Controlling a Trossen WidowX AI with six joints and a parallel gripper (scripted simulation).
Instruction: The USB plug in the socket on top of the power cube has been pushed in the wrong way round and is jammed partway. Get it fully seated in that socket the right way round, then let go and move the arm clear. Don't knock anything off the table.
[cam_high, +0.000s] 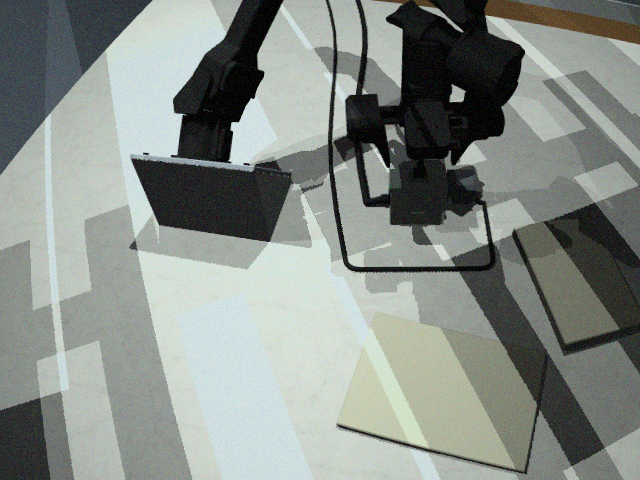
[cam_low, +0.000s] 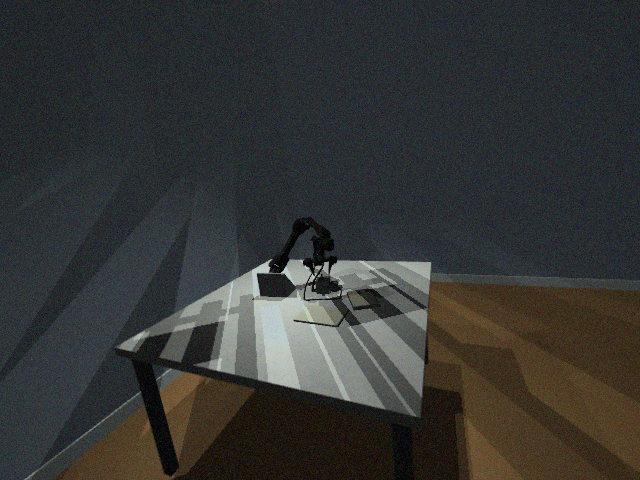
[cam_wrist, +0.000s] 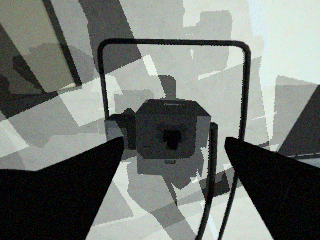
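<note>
Now: gripper tip 1 cm above the dark USB plug.
</note>
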